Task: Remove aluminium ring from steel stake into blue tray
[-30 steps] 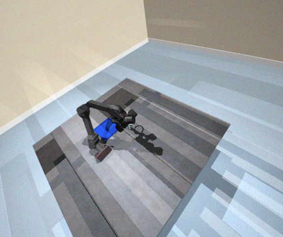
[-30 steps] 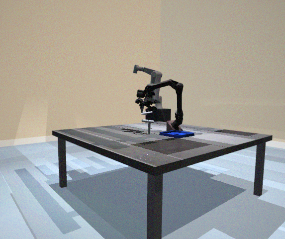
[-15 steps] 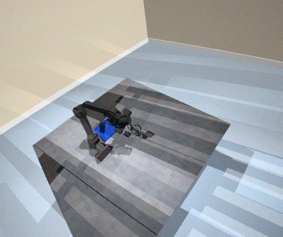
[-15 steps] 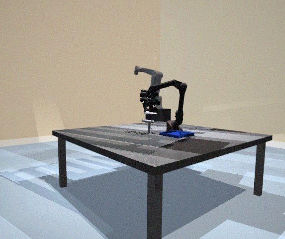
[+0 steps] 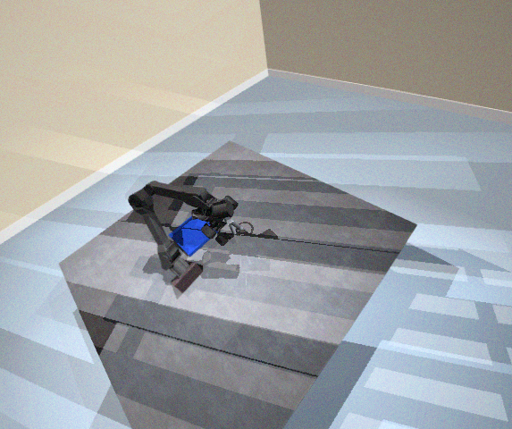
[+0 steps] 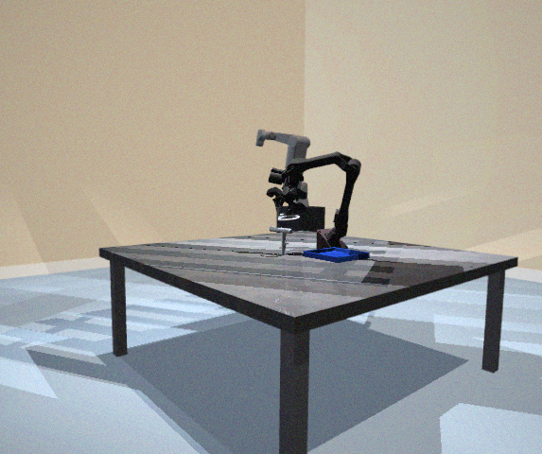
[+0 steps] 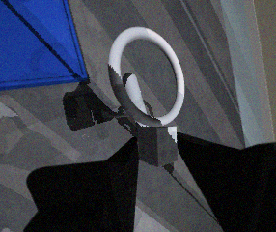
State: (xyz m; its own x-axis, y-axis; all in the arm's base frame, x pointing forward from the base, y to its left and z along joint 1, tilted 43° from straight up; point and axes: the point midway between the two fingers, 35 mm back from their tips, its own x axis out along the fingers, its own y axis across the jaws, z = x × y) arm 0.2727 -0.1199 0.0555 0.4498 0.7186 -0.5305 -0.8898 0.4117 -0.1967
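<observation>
The aluminium ring is 5 cm to the left of my gripper tip and 1 cm ahead of it. Also, from my gripper tip: blue tray (21 cm to the left, 14 cm below, 11 cm behind).
</observation>
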